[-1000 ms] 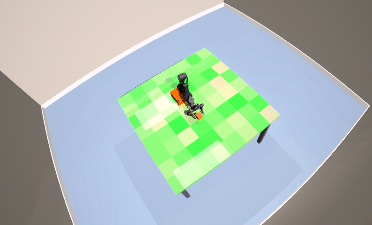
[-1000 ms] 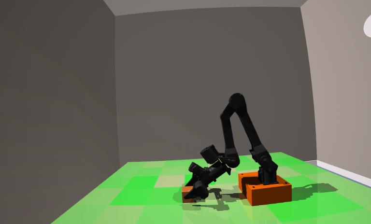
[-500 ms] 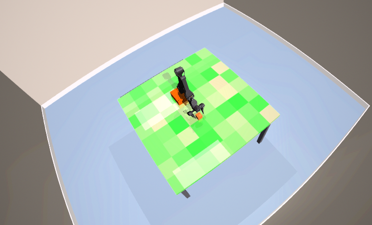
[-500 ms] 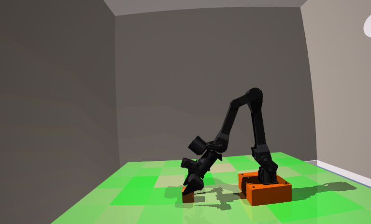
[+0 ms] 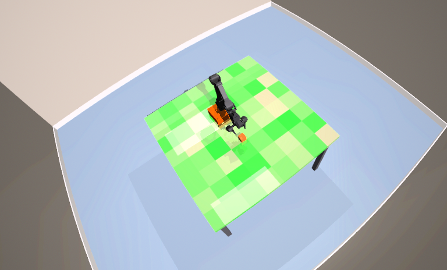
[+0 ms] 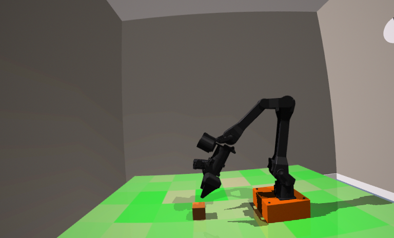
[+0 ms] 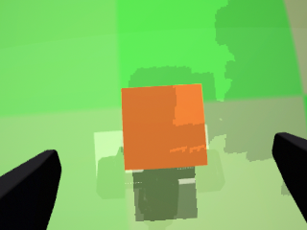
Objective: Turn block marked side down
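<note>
My gripper tip is 7 cm above the orange block.
</note>
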